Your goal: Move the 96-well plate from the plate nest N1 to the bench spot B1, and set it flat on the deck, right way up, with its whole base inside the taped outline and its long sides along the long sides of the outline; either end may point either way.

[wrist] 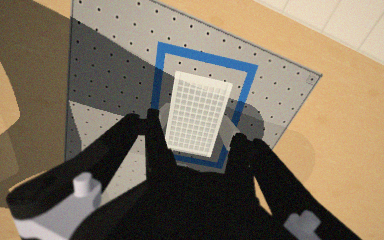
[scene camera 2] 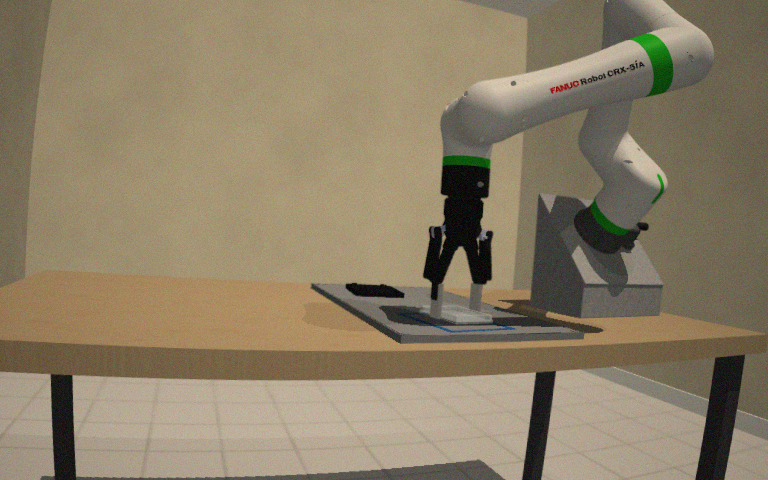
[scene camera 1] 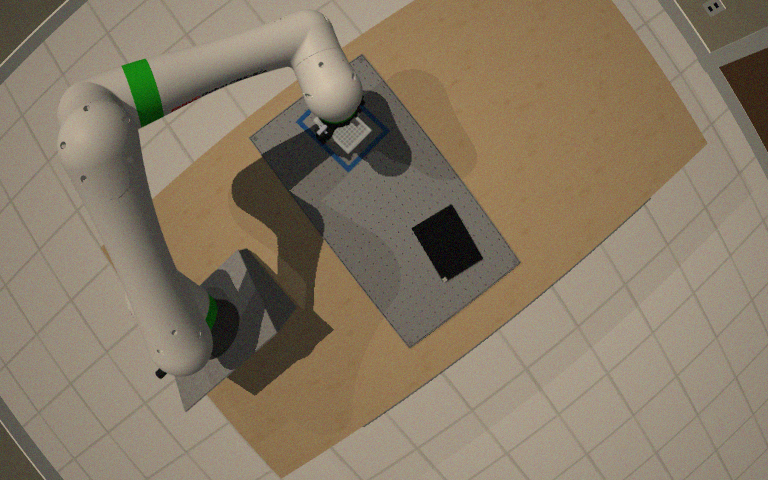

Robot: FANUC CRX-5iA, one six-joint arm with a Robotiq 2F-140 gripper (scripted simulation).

Labels:
A white 96-well plate shows in the wrist view, in scene camera 2 and in scene camera 1 [339,136]. The same spot on the white 96-well plate: [wrist: 198,103] is [scene camera 2: 462,312].

